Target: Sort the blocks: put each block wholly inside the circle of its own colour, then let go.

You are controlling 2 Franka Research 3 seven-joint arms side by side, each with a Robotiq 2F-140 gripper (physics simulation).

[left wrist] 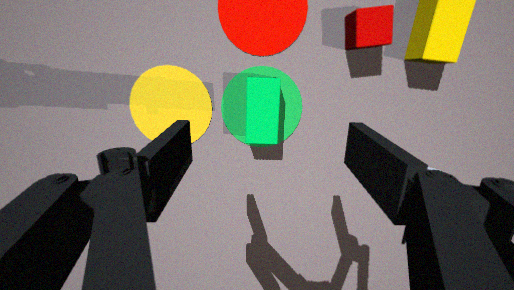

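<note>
A green block stands on the green circle, between and beyond my left gripper's fingers. My left gripper is open and empty, held above the table. A red block stands at the upper right, outside the red circle, which is cut off by the top edge. A yellow block stands at the far upper right, partly out of view. The yellow circle lies left of the green one, with no block on it; the left fingertip covers its lower edge. My right gripper does not show in this view.
A grey table top lies under everything. Shadows of the gripper fall on it at the lower middle, and a long arm-like shadow crosses from the left edge over the yellow circle. The red and yellow blocks are close together, with the red one to the left.
</note>
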